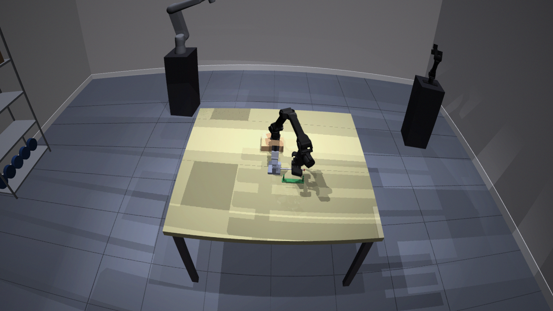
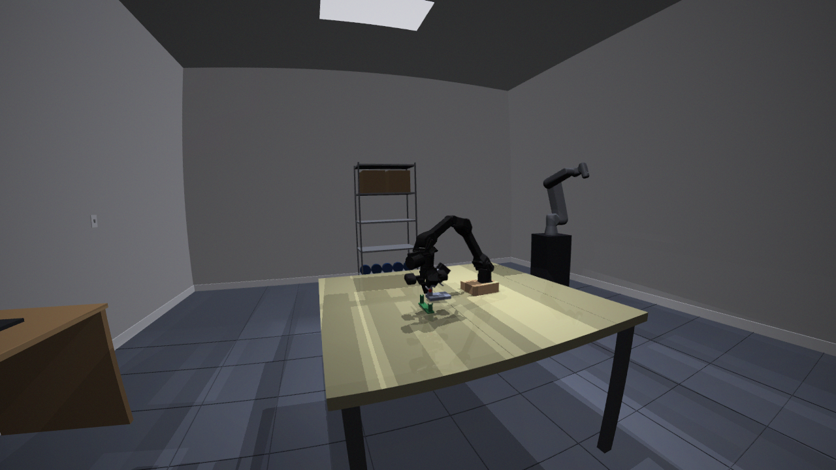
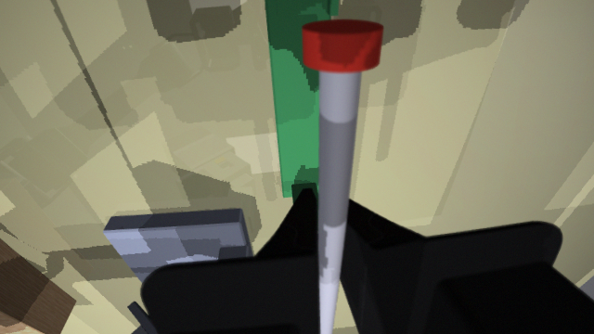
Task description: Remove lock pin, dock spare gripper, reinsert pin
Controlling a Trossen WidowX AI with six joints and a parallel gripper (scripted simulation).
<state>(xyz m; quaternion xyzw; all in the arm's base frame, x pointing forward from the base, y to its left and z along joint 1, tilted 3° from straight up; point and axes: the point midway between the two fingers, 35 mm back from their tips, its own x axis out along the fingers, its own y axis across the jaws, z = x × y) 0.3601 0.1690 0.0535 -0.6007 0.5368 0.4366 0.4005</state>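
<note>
Now: the green rack 40 mm below my gripper tip and 10 mm to the left of it. From my gripper tip the other things lie so: mount 120 mm to the right, 80 mm behind, 10 mm below; then spare gripper 120 mm to the right, 100 mm behind, 50 mm above.
</note>
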